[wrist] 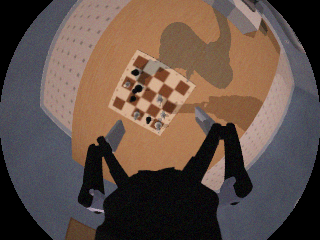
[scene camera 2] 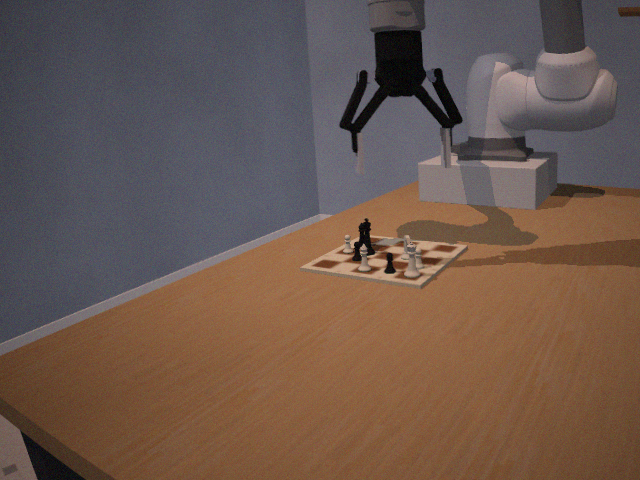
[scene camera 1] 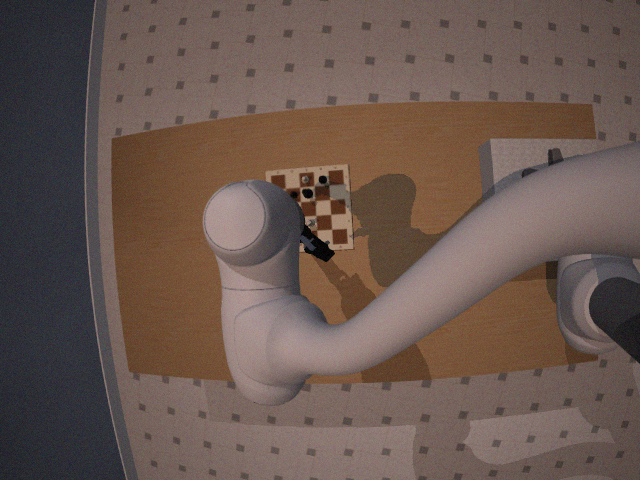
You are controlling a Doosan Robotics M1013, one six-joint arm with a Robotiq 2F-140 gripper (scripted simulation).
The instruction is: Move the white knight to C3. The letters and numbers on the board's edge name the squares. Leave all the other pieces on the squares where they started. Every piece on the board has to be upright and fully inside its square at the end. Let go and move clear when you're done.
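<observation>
My gripper is there in scene camera 2 [scene camera 2: 404, 169], and I find it in the wrist view too [wrist: 158, 119]. I see a chessboard as well: scene camera 2 shows it [scene camera 2: 436, 256], and so do scene camera 1 [scene camera 1: 330, 206] and the wrist view [wrist: 157, 80].
</observation>
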